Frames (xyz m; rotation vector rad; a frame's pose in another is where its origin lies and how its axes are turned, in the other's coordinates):
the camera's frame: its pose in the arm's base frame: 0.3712 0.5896 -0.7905 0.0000 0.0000 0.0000
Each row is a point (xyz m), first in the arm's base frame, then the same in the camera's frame.
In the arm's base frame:
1: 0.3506 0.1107 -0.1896
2: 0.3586 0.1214 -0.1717
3: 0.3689 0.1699 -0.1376
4: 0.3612 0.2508 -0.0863
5: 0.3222 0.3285 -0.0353
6: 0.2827 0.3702 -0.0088
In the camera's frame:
1: -0.0206 -0.4789 0.6009
2: -0.0126 -0.4682 0.6188
3: -0.0023 -0.4197 0.6529
4: -0.0100 -0.3388 0.7042
5: -0.0490 -0.2611 0.7552
6: -0.0885 -0.2194 0.7817

